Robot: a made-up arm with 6 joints.
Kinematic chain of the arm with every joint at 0, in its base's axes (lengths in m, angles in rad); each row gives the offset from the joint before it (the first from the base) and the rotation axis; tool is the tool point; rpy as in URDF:
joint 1: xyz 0 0 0.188 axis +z
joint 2: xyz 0 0 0 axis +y
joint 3: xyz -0.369 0 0.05 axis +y
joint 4: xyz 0.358 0 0.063 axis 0.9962 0 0.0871
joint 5: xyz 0 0 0 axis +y
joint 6: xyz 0.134 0 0.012 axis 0.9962 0 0.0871
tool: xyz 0 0 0 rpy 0 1.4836 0
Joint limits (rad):
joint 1: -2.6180..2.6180
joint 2: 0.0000..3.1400
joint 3: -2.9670..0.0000
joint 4: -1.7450..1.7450
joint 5: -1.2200..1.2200
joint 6: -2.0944..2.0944
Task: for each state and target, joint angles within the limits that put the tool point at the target. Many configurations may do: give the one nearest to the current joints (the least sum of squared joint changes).
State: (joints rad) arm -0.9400 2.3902 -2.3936 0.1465 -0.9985 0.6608
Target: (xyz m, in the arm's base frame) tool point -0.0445 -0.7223 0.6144
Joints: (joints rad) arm -1.6017 2.3871 -2.4841 0.2224 -0.8412 0.6608
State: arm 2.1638 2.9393 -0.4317 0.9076 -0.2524 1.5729
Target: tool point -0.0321 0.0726 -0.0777
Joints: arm 2.2363 2.5721 -0.2665 0.9067 -0.1838 1.5729
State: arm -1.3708 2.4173 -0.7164 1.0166 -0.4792 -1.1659
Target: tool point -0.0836 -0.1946 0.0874
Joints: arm -1.5188 1.7748 -0.1123 1.1971 -0.8420 -1.1659
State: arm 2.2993 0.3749 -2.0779 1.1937 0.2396 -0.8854
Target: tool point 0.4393 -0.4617 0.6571
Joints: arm 2.3847 0.0186 -2.0430 1.1870 0.2778 -0.8854
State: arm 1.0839 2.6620 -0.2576 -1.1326 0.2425 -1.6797
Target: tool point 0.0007 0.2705 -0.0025
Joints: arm 1.5725 2.0517 -0.4430 -1.1319 0.0117 -1.6797
